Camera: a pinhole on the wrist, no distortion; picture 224 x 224 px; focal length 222.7 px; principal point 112.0 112.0 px. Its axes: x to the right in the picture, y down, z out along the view. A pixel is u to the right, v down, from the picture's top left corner.
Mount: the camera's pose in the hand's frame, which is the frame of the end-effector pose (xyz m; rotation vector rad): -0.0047 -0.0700 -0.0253 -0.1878 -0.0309 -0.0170
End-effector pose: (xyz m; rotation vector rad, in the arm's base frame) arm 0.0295 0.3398 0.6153 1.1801 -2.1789 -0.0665
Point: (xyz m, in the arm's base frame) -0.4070 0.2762 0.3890
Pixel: 162 194
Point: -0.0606 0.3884 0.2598
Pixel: 3 98
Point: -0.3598 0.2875 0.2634
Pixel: 122 153
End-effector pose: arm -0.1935 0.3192 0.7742 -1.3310 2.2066 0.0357
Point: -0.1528 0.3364 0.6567
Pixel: 162 178
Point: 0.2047 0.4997 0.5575
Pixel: 24 8
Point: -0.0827 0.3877 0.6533
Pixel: 82 119
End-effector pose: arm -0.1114 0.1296 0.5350 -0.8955 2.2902 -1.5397
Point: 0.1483 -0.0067 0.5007
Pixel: 20 46
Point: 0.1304 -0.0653 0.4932
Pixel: 67 48
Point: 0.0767 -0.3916 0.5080
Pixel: 197 22
